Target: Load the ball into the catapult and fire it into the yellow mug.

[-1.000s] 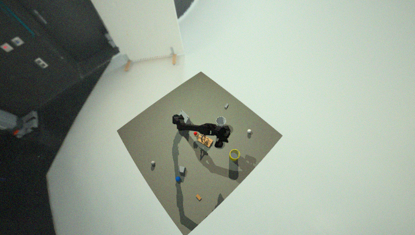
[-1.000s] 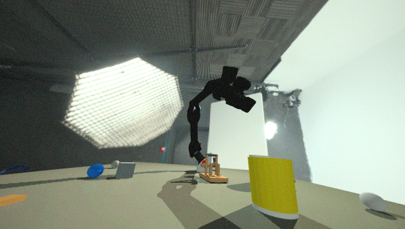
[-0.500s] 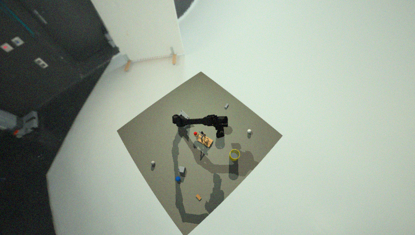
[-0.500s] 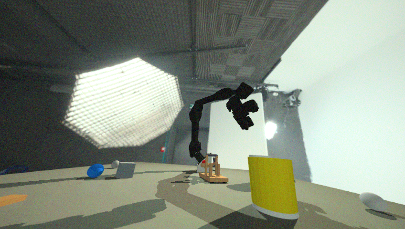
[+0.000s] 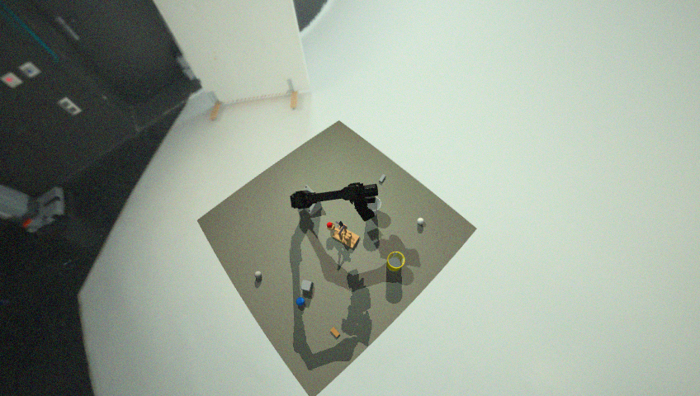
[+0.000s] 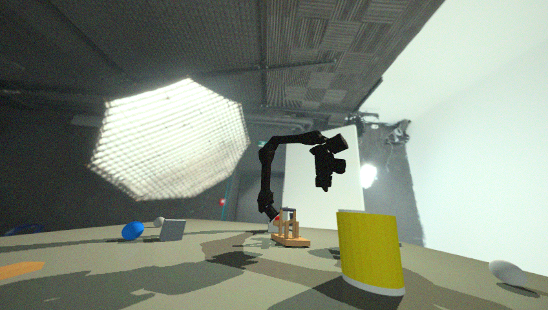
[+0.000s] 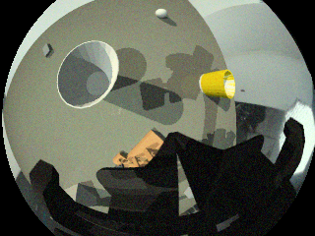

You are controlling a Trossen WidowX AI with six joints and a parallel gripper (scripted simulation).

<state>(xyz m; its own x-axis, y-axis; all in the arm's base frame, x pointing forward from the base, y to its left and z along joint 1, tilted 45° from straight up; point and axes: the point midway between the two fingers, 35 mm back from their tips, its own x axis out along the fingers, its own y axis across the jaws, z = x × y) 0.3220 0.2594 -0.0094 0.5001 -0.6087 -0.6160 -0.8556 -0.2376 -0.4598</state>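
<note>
Now: the red ball 130 mm behind my gripper tip, 160 mm to the right of it and 110 mm below it. From my gripper tip the other things lie so: grey mug (60 mm behind, 100 mm to the left, 140 mm below); yellow mug (270 mm ahead, 140 mm below); wooden catapult (70 mm behind, 130 mm to the right, 120 mm below).
</note>
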